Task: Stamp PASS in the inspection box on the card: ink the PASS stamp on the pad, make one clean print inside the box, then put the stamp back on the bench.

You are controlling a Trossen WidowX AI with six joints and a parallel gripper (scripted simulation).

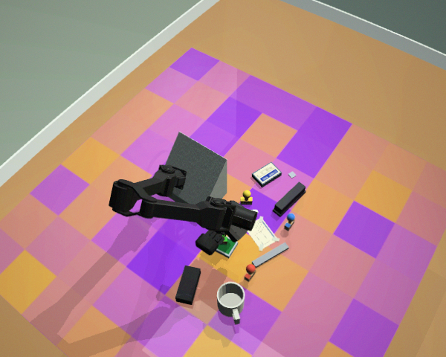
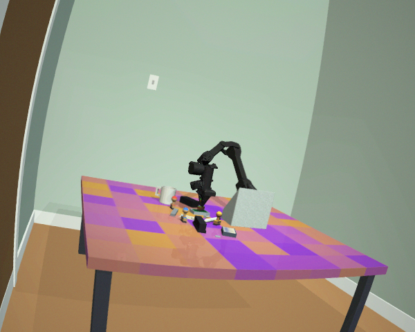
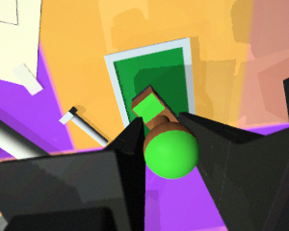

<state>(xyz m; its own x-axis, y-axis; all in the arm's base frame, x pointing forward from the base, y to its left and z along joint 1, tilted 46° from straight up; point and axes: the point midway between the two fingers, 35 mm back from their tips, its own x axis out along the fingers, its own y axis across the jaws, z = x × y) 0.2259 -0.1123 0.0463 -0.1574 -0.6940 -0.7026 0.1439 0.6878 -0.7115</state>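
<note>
Right now my gripper tip is 4 cm above the green ink pad. From my gripper tip the other things lie so: bolt: 7 cm to the left, 4 cm below; then green-knobbed stamp: right at my gripper tip; then white marker: 12 cm to the left, 3 cm below, 2 cm behind.
</note>
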